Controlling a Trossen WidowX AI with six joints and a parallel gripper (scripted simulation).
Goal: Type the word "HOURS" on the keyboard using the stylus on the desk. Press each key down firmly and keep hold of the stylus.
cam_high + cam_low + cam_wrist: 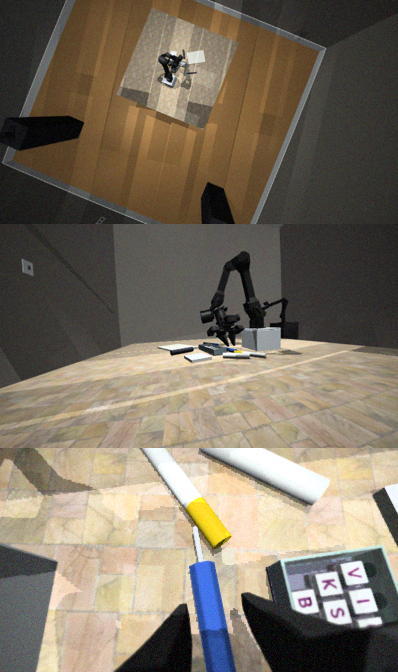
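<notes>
The blue stylus lies 10 mm behind my gripper tip, 10 mm to the left of it and 20 mm below it. The rest, counted from my gripper tip: yellow-capped white marker 20 mm behind, 80 mm to the left, 20 mm below; flat pad 170 mm ahead, 60 mm to the left, 20 mm below; dark cylinder 230 mm ahead, 70 mm to the right, 20 mm below.
</notes>
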